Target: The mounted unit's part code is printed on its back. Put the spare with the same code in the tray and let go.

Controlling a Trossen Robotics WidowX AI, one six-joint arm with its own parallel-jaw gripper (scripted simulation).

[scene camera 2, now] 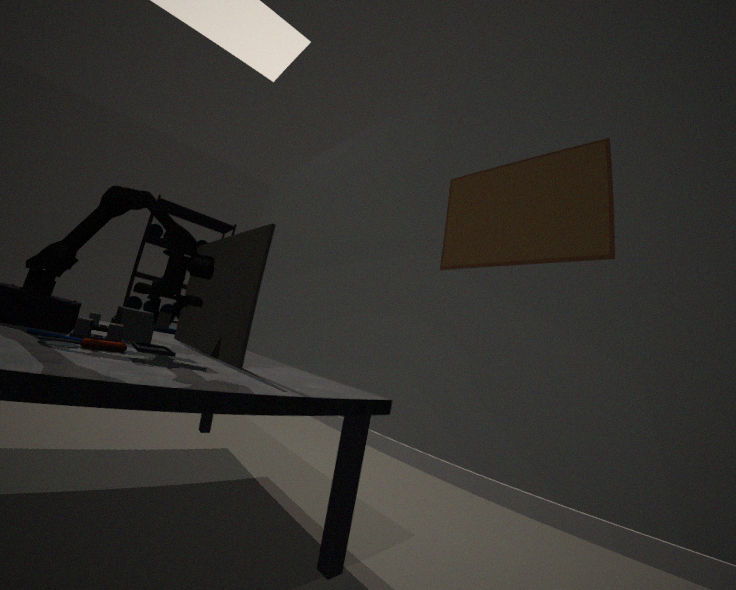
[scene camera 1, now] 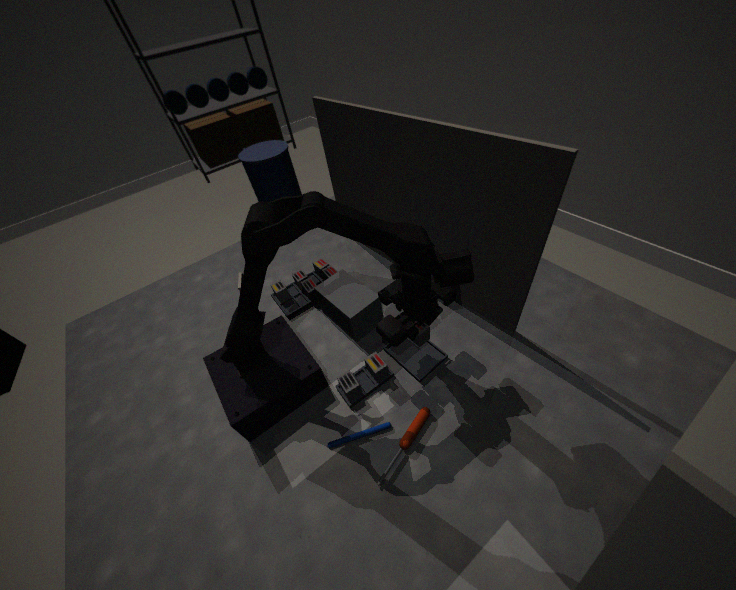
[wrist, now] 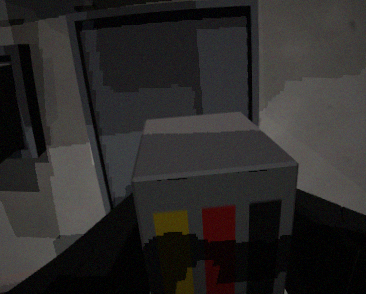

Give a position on a tall grey panel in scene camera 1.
497,195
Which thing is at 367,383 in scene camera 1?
A small rack.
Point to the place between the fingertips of my gripper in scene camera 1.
417,334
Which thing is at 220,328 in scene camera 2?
A tall grey panel.
